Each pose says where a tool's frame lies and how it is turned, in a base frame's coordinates. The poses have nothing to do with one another.
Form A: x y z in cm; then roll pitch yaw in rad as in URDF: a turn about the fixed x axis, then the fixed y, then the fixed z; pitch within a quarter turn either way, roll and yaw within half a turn.
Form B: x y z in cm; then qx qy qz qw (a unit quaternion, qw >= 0). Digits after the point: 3 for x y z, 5 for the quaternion.
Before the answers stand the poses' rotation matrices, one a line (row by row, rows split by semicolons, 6 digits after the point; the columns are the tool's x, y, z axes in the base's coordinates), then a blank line. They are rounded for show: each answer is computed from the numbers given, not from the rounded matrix.
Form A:
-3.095, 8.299, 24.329, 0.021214, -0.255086, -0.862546
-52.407, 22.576, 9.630, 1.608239, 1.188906, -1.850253
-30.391, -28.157, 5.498, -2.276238, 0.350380, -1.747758
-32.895, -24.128, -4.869, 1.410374, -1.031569, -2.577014
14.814, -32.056, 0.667, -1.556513, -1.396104, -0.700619
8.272, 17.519, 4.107, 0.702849, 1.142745, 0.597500
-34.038, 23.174, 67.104, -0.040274, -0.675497, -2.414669
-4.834, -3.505, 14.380, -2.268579, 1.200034, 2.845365
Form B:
0.629457 0.755848 -0.180215; -0.734925 0.654425 0.177802; 0.252329 0.020526 0.967424
-0.102796 -0.291765 -0.950950; -0.358218 -0.881011 0.309030; -0.927962 0.372414 -0.013951
-0.165344 -0.592240 0.788614; -0.924574 0.371386 0.085057; -0.343255 -0.715069 -0.608977
-0.433789 0.801099 -0.412391; -0.274739 0.318296 0.907307; 0.858106 0.506880 0.082020
0.132864 0.761940 0.633873; -0.112051 -0.623896 0.773433; 0.984780 -0.173787 0.002482
0.343181 0.056938 0.937542; 0.233525 0.961646 -0.143883; -0.909776 0.268317 0.316722
-0.583130 0.645223 0.493606; -0.518631 -0.763348 0.385126; 0.625285 -0.031421 0.779763
-0.346545 0.870655 0.349093; 0.105768 0.406049 -0.907710; -0.932051 -0.277639 -0.232802

-3.095, 8.299, 24.329, -0.04361, -0.11994, -0.41338, 0.90157
-52.407, 22.576, 9.630, 0.66936, -0.24276, -0.70176, 0.02367
-30.391, -28.157, 5.498, -0.51775, 0.73241, -0.21505, 0.38635
-32.895, -24.128, -4.869, -0.20365, -0.64616, -0.54715, 0.49156
14.814, -32.056, 0.667, -0.66225, -0.24534, -0.61105, 0.35758
8.272, 17.519, 4.107, 0.12729, 0.57047, 0.05453, 0.80956
-34.038, 23.174, 67.104, -0.31641, -0.10002, -0.88406, 0.32912
-4.834, -3.505, 14.380, 0.34649, 0.70452, -0.42062, 0.45462

